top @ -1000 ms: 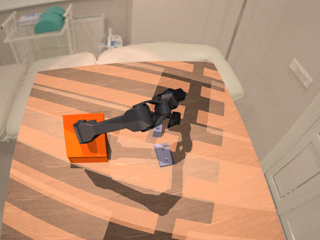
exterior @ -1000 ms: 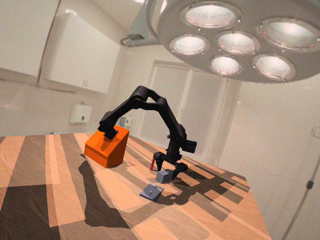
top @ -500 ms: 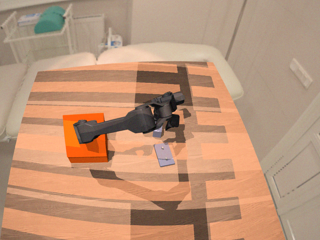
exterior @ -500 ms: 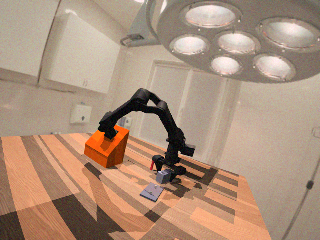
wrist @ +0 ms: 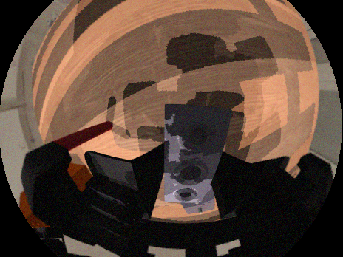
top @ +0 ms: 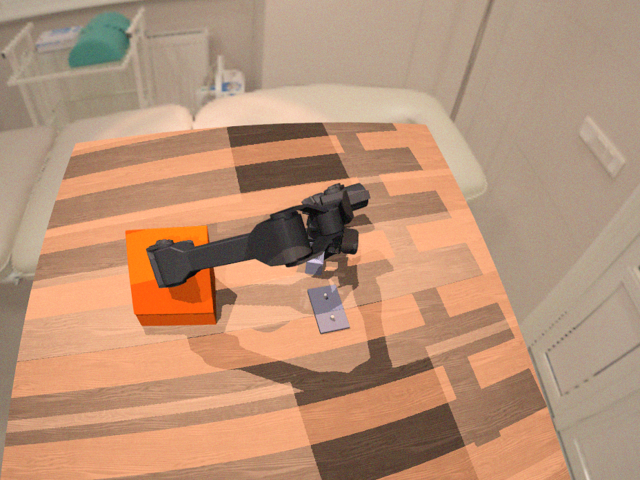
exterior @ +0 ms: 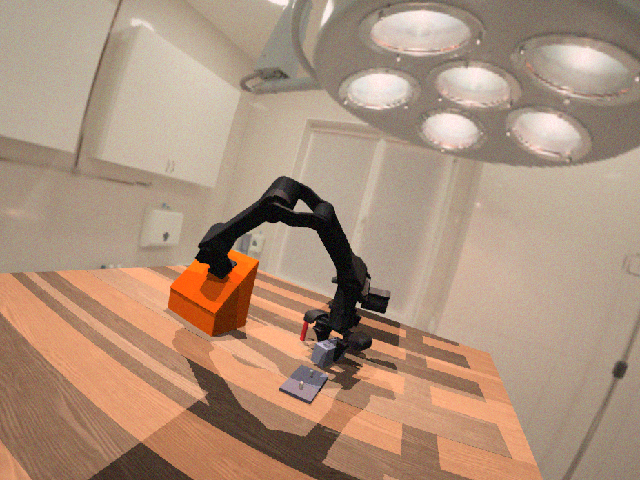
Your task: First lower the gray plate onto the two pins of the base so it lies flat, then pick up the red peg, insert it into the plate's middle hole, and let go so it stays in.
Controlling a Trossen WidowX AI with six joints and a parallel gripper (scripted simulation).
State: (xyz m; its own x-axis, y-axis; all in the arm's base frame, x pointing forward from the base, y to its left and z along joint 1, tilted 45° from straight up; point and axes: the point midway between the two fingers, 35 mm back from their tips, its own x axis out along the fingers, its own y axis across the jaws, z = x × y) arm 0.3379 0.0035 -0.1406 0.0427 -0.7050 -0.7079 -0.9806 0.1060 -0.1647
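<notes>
The base is 2 cm ahead of my gripper tip and 15 cm to the right of it. Round my gripper tip: gray plate 3 cm above; then red peg 11 cm behind, 4 cm to the left, 3 cm above.
</notes>
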